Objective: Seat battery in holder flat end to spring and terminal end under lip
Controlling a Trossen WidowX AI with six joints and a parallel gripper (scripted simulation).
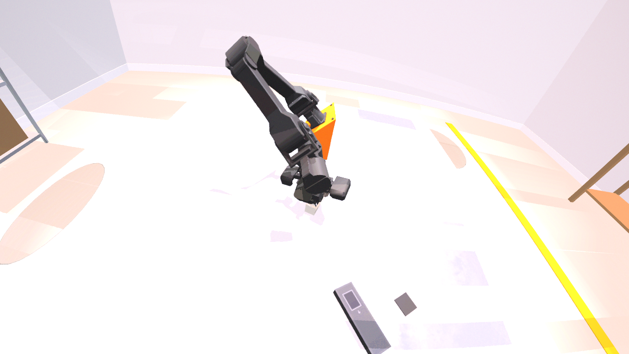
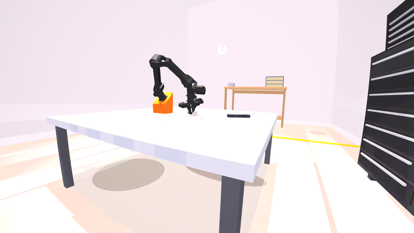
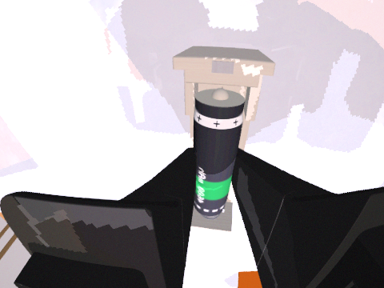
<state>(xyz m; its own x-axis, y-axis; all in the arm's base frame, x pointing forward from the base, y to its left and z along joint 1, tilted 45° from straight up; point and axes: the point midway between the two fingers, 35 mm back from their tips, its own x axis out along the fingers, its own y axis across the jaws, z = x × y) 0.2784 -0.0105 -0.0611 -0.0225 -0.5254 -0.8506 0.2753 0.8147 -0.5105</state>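
Now: the battery 1 cm above my gripper tip. Also, from my gripper tip: dark bar: 32 cm ahead, 13 cm to the left, 1 cm above.
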